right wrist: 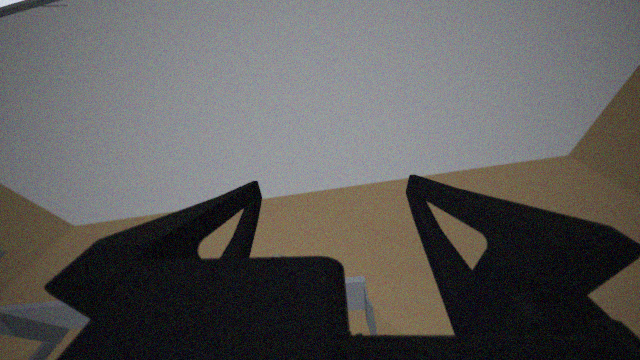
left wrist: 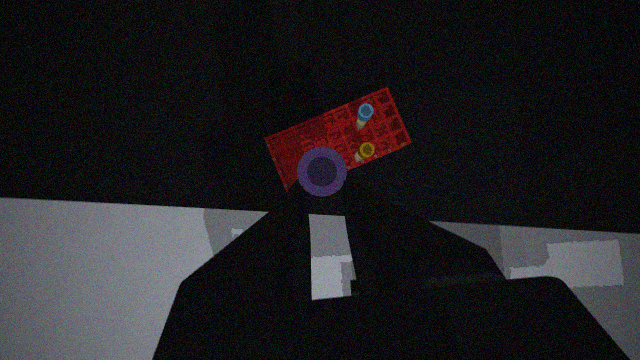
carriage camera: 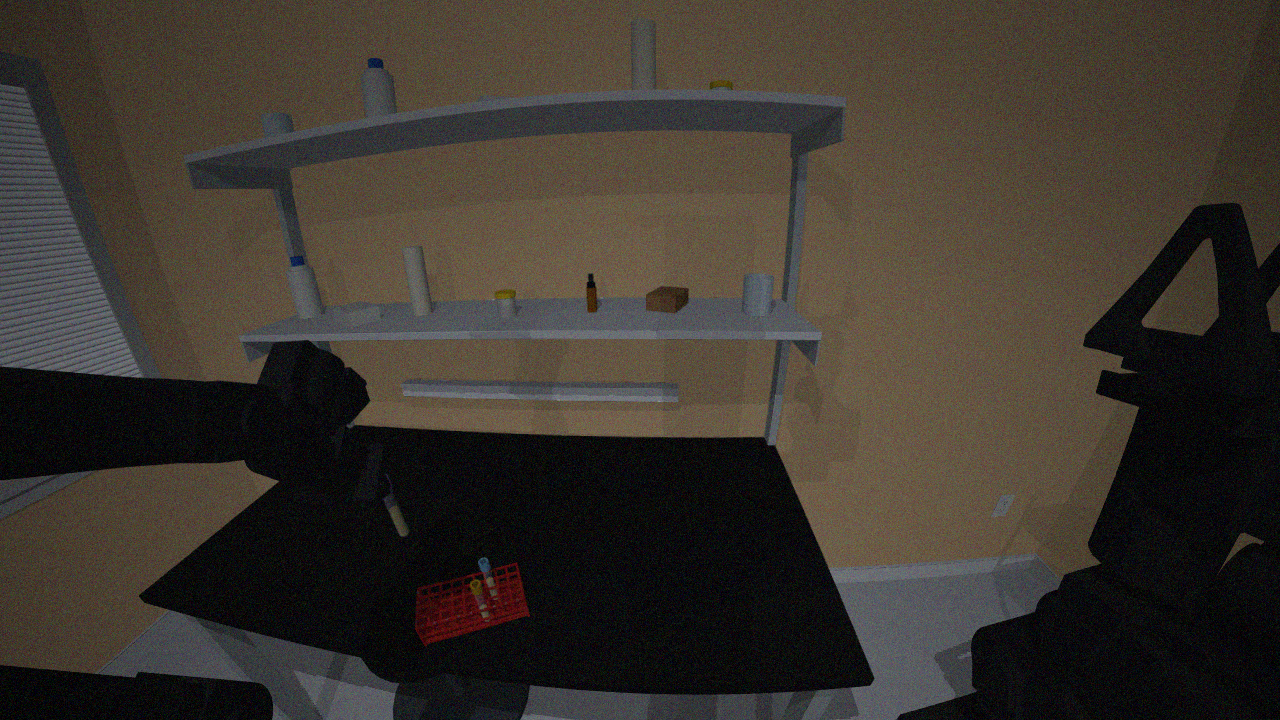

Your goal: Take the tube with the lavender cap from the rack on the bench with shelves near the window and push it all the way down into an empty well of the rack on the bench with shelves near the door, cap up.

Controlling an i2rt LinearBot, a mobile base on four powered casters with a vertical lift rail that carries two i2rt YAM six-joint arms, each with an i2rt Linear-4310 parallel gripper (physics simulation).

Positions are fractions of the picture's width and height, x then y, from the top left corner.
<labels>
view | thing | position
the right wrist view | my right gripper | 0.52,0.52
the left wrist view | my left gripper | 0.51,0.52
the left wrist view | red rack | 0.60,0.36
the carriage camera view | my left gripper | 0.30,0.68
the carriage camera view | red rack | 0.35,0.86
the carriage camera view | window blind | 0.06,0.43
</labels>
